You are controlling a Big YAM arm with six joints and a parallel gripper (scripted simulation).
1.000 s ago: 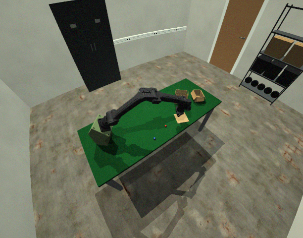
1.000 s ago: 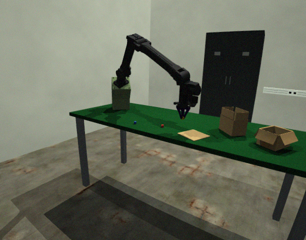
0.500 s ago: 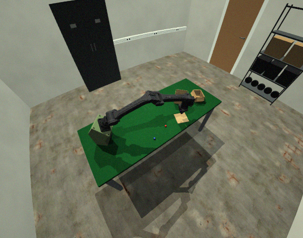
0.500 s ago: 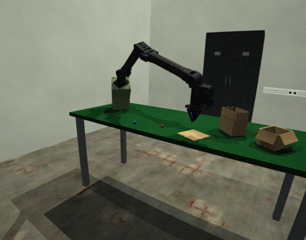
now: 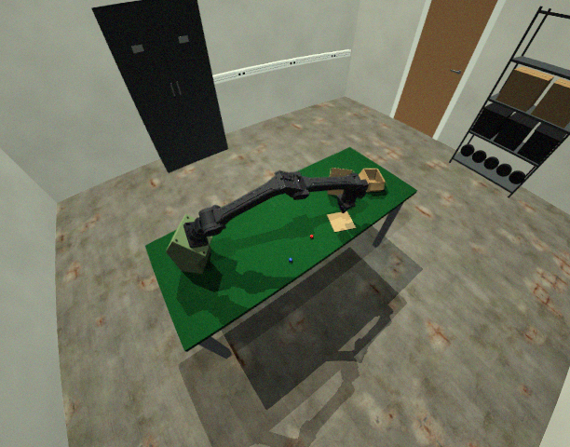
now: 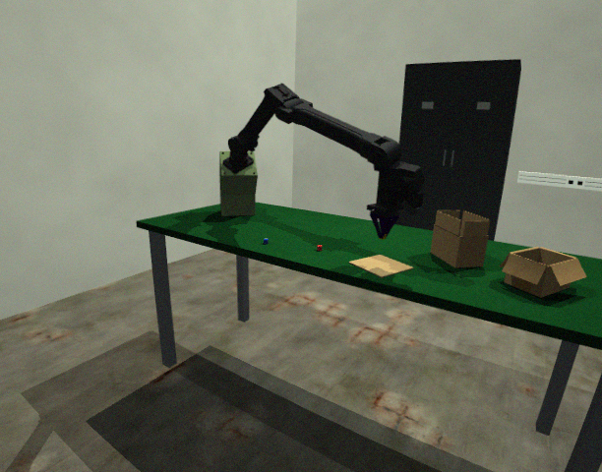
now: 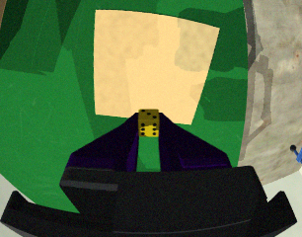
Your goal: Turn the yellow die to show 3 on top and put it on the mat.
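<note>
My hand is 9 cm above the tan mat. Round my hand: yellow die right at my hand; red die 22 cm behind, 9 cm below, 2 cm to the left; blue die 42 cm behind, 9 cm below, 2 cm to the right.
</note>
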